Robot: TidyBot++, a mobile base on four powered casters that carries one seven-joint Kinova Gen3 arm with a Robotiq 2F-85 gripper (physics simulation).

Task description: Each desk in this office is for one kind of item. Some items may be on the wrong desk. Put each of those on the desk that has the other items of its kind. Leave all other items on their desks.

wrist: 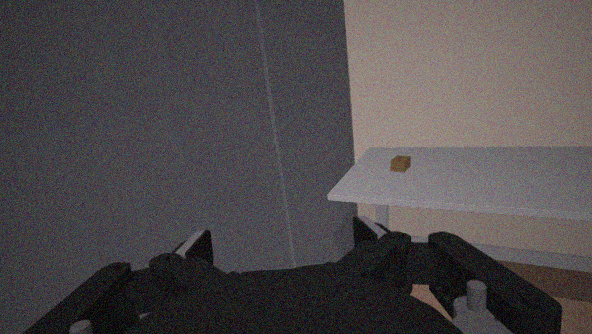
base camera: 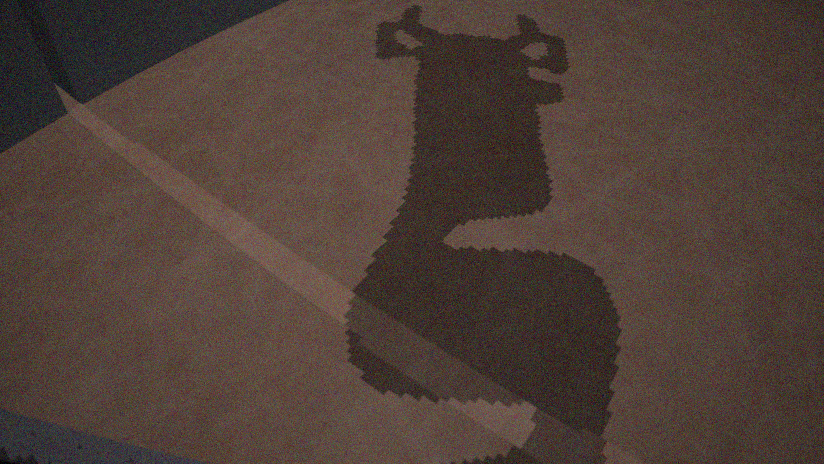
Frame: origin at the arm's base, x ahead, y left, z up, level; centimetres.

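Where they show: gripper, fingertip midpoint: (wrist: 283, 239).
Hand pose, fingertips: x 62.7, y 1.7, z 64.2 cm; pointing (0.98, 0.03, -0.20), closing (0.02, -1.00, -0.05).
After its pixels a point has its place.
A white desk (wrist: 475, 185) {x 133.0, y -64.9, z 32.4 cm} stands against the wall at the right of the wrist view; its left end shows, and it runs out of view to the right. A small orange-brown block-like item (wrist: 400, 163) {x 157.5, y -47.4, z 36.4 cm} lies on it near its left end; its kind is too small to tell. My gripper (wrist: 283, 239) {x 62.7, y 1.7, z 64.2 cm} is open, with no item between the fingers. It is apart from the desk, which lies beyond the right finger. No desk items show in the base camera view.
A tall dark grey panel (wrist: 175, 125) {x 106.9, y 24.2, z 68.6 cm} fills the left of the wrist view, beside the desk's left end. A beige wall (wrist: 475, 75) {x 186.0, y -102.0, z 69.6 cm} stands behind the desk. The base camera view shows brown floor (base camera: 172, 276) {x 33.1, y 23.0, z -39.7 cm} with the robot's shadow and a dark surface (base camera: 126, 40) {x 68.7, y 46.9, z -33.9 cm} at the upper left.
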